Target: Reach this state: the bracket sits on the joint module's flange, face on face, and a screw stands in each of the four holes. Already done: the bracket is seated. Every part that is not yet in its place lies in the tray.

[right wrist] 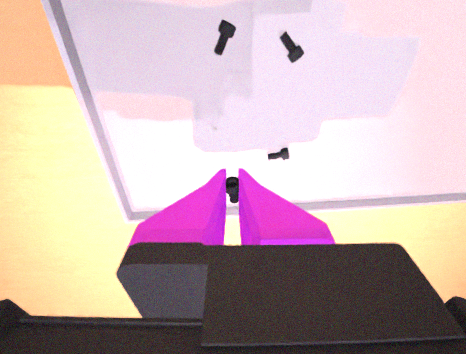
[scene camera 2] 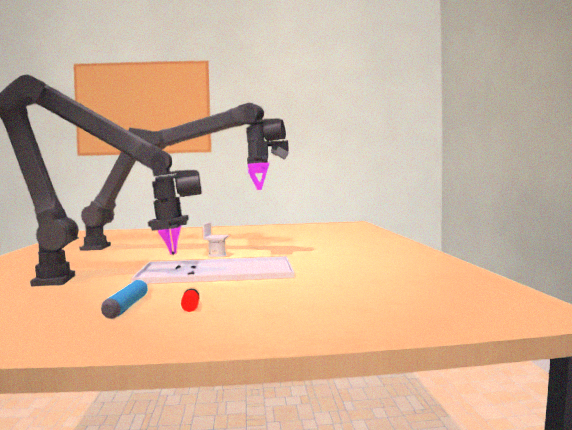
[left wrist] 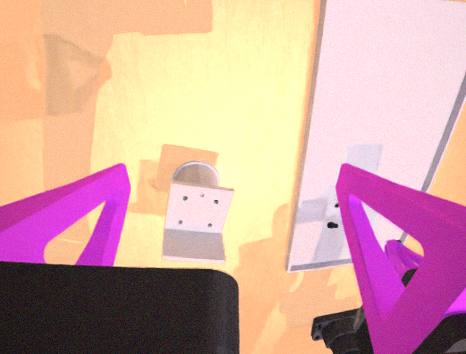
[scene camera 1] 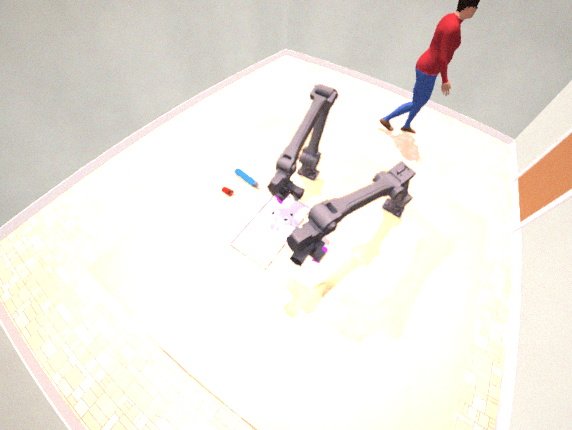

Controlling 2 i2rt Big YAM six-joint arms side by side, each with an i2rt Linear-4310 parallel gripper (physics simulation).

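Where they show: left gripper, fingertip midpoint: (scene camera 2: 259,188) (left wrist: 233,175); right gripper, fingertip midpoint: (right wrist: 232,177) (scene camera 2: 173,254) (left wrist: 389,242) (scene camera 1: 280,202); left arm's base, link origin: (scene camera 2: 95,248) (scene camera 1: 392,208); right arm's base, link origin: (scene camera 2: 53,280) (left wrist: 336,321) (scene camera 1: 308,173).
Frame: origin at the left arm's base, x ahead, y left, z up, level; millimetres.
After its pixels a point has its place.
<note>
The pale bracket (scene camera 2: 207,230) {x 473, y -227, z 86 mm} (left wrist: 197,212) {x 502, y -228, z 66 mm} sits on the joint module (scene camera 2: 217,248) {x 507, y -256, z 29 mm} (left wrist: 196,173) {x 531, y -228, z 27 mm}. Its four outer holes look empty in the left wrist view. My left gripper (scene camera 2: 259,188) {x 652, y -241, z 223 mm} (left wrist: 233,175) {x 652, y -241, z 223 mm} is open, high above the bracket. My right gripper (scene camera 2: 173,252) {x 416, y -513, z 60 mm} (right wrist: 232,177) {x 416, y -513, z 60 mm} is shut on a black screw (right wrist: 232,189) {x 416, y -514, z 70 mm}, held low above the tray's near end, head toward the fingertips in the right wrist view. Three loose black screws (right wrist: 225,37) {x 412, y -442, z 11 mm} (right wrist: 291,47) {x 455, y -445, z 11 mm} (right wrist: 279,154) {x 463, y -524, z 11 mm} lie in the white tray (scene camera 1: 260,245) {x 651, y -458, z 4 mm} (scene camera 2: 250,270) {x 624, y -493, z 4 mm} (left wrist: 385,75) {x 648, y -459, z 4 mm} (right wrist: 150,150) {x 354, y -525, z 4 mm}.
A blue cylinder (scene camera 1: 245,177) {x 384, y -789, z 37 mm} (scene camera 2: 127,298) {x 387, y -836, z 30 mm} and a short red cylinder (scene camera 1: 227,191) {x 518, y -803, z 29 mm} (scene camera 2: 190,300) {x 516, y -840, z 23 mm} lie beside the tray on the table (scene camera 2: 375,300) {x 898, y -809, z 0 mm}. A person (scene camera 1: 440,45) in a red top shows at the upper right of scene camera 1.
</note>
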